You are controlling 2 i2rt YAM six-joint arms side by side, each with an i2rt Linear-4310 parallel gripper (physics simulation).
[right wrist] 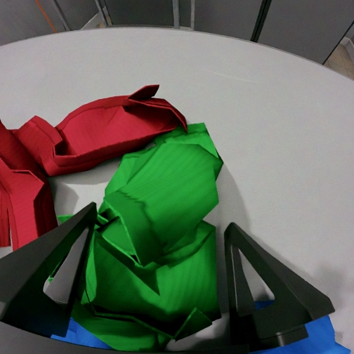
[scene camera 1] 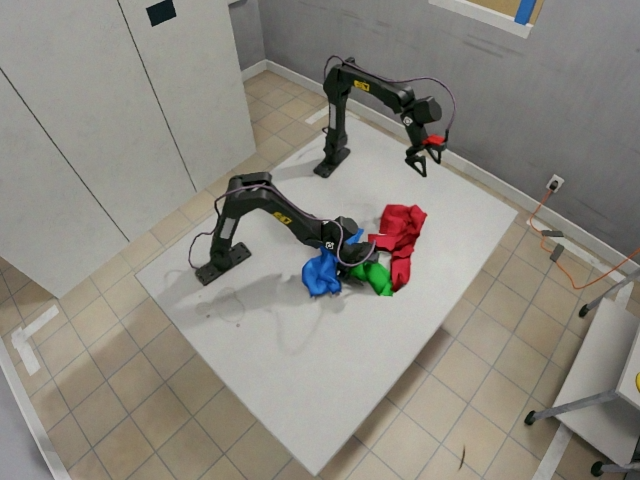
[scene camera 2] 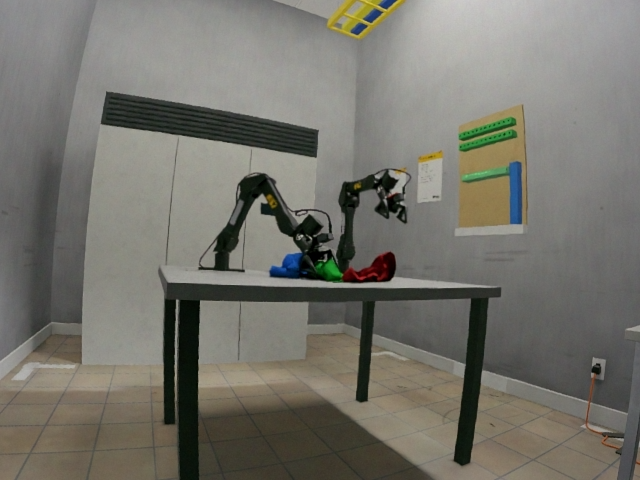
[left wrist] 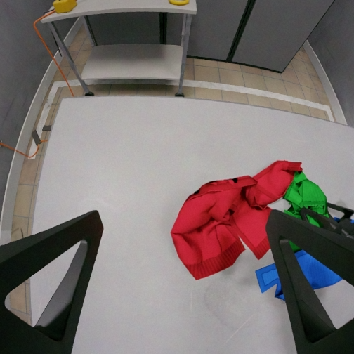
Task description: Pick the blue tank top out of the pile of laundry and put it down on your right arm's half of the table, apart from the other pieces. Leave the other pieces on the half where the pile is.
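Note:
The crumpled blue tank top (scene camera 1: 319,273) (scene camera 2: 285,267) (left wrist: 320,272) (right wrist: 316,336) lies on the table, partly under the green piece (scene camera 1: 378,280) (scene camera 2: 329,270) (left wrist: 306,194) (right wrist: 175,185). The red piece (scene camera 1: 402,227) (scene camera 2: 374,269) (left wrist: 210,225) (right wrist: 107,131) lies on the green one's other side and touches it. My right gripper (scene camera 1: 348,273) (scene camera 2: 314,272) (right wrist: 165,219) is open and low, its fingers on either side of the green cloth; blue cloth shows near the finger bases in the right wrist view. My left gripper (scene camera 1: 432,168) (scene camera 2: 393,219) (left wrist: 183,220) is open and empty, raised above the table beyond the red piece.
The table (scene camera 1: 310,382) (scene camera 2: 330,293) carries both arms. My right forearm hangs over the blue cloth and hides part of it in scene camera 1. A wheeled cart (scene camera 1: 584,399) stands on the floor beyond the table edge. A wall runs behind my left arm.

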